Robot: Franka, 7 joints.
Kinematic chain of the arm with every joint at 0, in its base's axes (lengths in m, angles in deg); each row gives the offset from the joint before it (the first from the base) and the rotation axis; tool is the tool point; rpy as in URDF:
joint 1: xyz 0 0 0.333 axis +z
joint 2: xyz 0 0 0 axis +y
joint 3: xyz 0 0 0.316 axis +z
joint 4: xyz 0.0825 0 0 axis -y
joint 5: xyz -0.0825 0 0.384 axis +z
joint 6: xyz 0 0 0 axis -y
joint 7: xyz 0.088 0 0 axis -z
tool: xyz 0 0 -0.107 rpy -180 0 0
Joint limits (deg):
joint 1: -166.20..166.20
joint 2: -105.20..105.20
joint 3: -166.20..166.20
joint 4: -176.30..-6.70
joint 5: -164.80..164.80
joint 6: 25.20..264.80
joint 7: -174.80..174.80
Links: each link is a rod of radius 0.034 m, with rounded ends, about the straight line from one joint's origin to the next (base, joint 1, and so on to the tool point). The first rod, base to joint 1, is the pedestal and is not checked.
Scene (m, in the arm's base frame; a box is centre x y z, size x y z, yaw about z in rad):
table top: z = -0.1
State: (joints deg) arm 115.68 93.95 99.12 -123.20 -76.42 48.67 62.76
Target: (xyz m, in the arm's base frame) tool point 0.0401 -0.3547 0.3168
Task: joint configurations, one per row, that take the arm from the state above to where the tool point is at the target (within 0.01 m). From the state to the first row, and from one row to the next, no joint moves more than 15 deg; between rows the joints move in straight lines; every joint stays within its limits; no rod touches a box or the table.
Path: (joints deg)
1: 128.31 96.76 98.50 -131.94 -77.22 61.79 62.76
2: 140.94 99.58 97.89 -140.68 -78.02 74.91 62.76
3: 153.57 102.39 97.27 -149.42 -78.83 88.03 62.76
4: 166.20 105.20 96.66 -158.16 -79.63 101.15 62.76

